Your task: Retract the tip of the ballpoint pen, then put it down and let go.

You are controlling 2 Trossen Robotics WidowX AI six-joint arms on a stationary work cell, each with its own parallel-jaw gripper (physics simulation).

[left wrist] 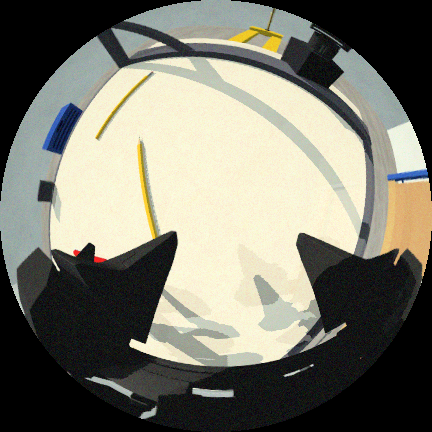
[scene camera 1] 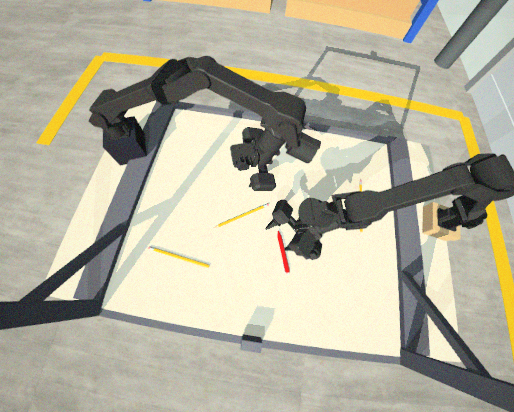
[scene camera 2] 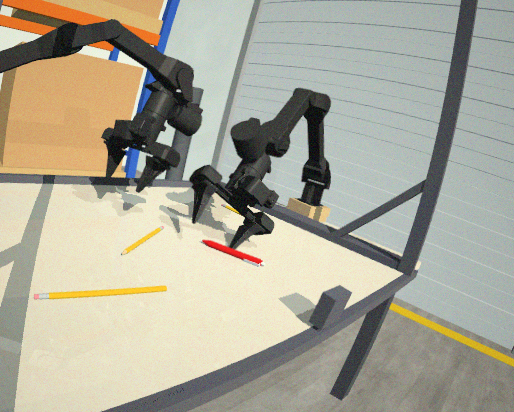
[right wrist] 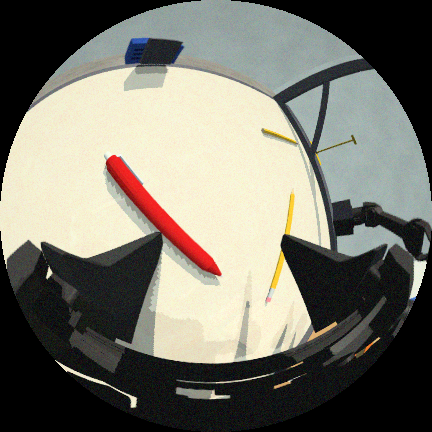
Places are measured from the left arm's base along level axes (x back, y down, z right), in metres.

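Pixels of known places: left gripper, fingertip midpoint: (left wrist: 240, 238) (scene camera 1: 247, 173) (scene camera 2: 121, 185); right gripper, fingertip midpoint: (left wrist: 93, 254) (scene camera 1: 275, 238) (scene camera 2: 211, 237) (right wrist: 224, 240); left arm's base at its link origin: (scene camera 1: 118, 130); right arm's base at its link origin: (scene camera 1: 446, 219) (scene camera 2: 310, 203).
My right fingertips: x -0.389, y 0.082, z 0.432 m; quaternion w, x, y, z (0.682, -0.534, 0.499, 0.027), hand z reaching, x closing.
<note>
Ahead of a thing's pixels: the offset from my right fingertips to its top centre. "spot": to the spot under its first point. Level surfaces: height alone.
The red ballpoint pen @(dx -0.012, dy +0.010, dz +0.040 m) (scene camera 1: 284, 252) (scene camera 2: 232, 252) (right wrist: 160, 220) lies flat on the cream table @(dy +0.025 m) (scene camera 1: 200, 310) (scene camera 2: 200, 345). Its white push button shows at the upper left end in the right wrist view, with a grey clip beside it; its cone points lower right. Whether the writing point is out is too small to tell. Part of the pen @(spot: dx -0.012, dy +0.015, dz -0.005 m) (left wrist: 102, 259) shows behind a finger in the left wrist view. My right gripper (scene camera 1: 278, 238) (scene camera 2: 213, 235) (right wrist: 224, 240) is open and empty, low over the pen's cone end, one fingertip close to the barrel. My left gripper (scene camera 2: 124, 184) (left wrist: 240, 238) is open and empty, farther back above the table.
One yellow pencil @(dx +0.078, dy +0.016, dz -0.101 m) (scene camera 1: 242, 215) (scene camera 2: 142, 240) (left wrist: 146, 190) (right wrist: 290, 215) lies left of the pen in scene camera 1. Another pencil @(dx +0.286, dy +0.017, dz -0.024 m) (scene camera 1: 180, 257) (scene camera 2: 107, 292) lies farther left, and a third @(dx -0.318, dy +0.017, dz -0.039 m) (scene camera 1: 361, 185) (scene camera 2: 231, 209) is partly behind the right arm. A dark block @(dx +0.140, dy -0.033, dz +0.243 m) (scene camera 1: 252, 342) (scene camera 2: 330, 307) stands on the front rim.
</note>
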